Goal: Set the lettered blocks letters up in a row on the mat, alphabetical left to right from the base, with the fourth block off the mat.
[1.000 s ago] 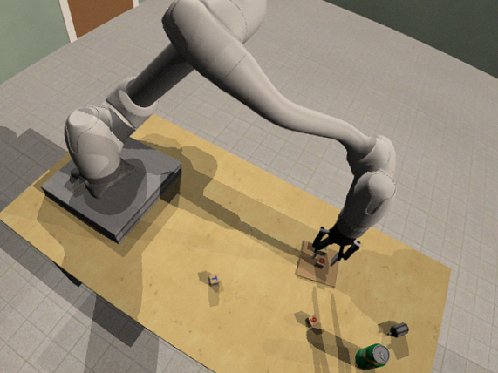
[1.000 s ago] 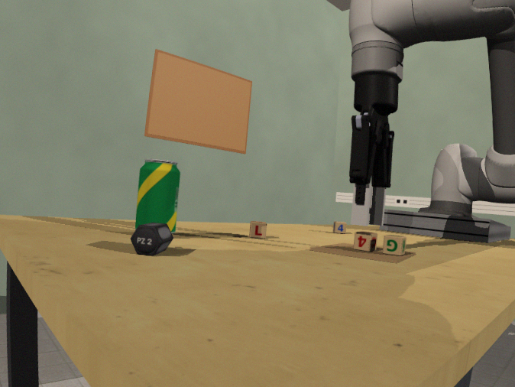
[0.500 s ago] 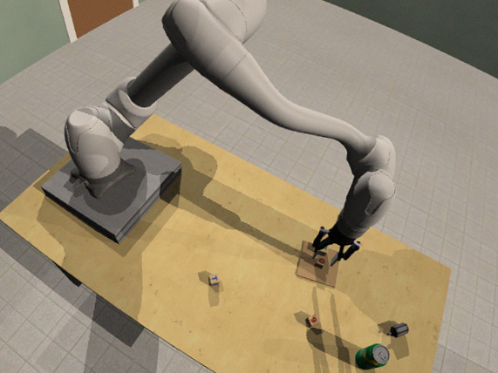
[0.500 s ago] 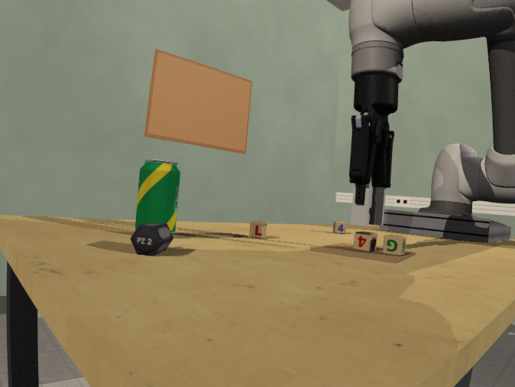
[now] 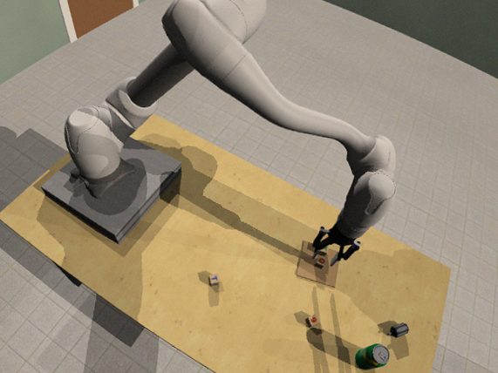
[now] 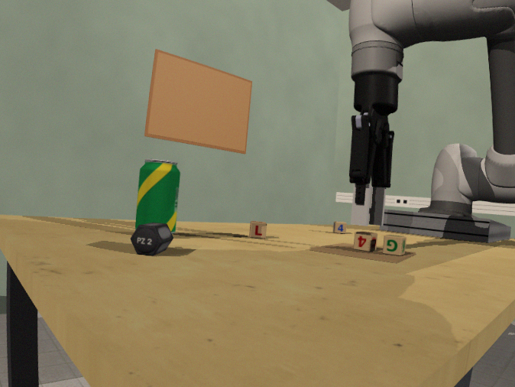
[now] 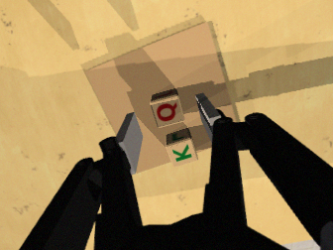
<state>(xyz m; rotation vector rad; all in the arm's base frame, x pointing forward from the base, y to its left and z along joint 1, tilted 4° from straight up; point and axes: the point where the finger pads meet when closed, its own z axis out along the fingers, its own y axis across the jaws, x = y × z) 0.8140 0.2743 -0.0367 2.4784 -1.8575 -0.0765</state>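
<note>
My gripper is now 7 cm above the brown mat. Round my hand: yellow can 30 cm ahead, 18 cm to the right, 1 cm below; then T block 29 cm to the right, 24 cm behind, 6 cm below.
</note>
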